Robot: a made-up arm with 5 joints.
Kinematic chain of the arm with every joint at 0, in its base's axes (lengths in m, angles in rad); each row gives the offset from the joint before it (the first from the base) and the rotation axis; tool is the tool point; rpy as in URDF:
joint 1: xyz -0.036 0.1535 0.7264 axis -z
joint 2: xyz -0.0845 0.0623 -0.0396 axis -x
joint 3: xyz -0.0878 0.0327 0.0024 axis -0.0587 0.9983 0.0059
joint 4: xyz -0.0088 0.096 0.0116 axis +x
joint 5: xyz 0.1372 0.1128 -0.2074 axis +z
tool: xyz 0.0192 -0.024 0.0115 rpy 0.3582 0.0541 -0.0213
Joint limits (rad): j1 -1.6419..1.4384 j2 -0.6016..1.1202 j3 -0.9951..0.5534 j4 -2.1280..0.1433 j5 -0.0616..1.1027
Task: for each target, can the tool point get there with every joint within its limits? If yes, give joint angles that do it. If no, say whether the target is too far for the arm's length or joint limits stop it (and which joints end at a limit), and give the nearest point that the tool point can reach.
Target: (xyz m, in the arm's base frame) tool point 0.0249 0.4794 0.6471
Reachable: yes | joints 0.0997 -0.4089 -0.2425 -0.0720 0.9248
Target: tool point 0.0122 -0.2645 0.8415
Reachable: no: joint limits stop it (at a limit: joint 3, joint 4, joint 5) | nearest point -0.0187 0.0030 0.7628 | short by 0.281 m
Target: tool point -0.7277 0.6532 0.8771
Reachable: no: too far | nearest point -0.3862 0.4065 0.6502 | short by 0.479 m
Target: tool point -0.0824 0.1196 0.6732
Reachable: yes | joints 0.5225 0.9826 0.0007 -1.4281 0.0612
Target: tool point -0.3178 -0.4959 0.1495
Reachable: no: too far | nearest point -0.2344 -0.0050 0.3889 | short by 0.553 m
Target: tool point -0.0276 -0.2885 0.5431
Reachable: no: joint limits stop it (at a limit: joint 2, joint 3, joint 5) | nearest point -0.0321 -0.0537 0.5342 | short by 0.235 m
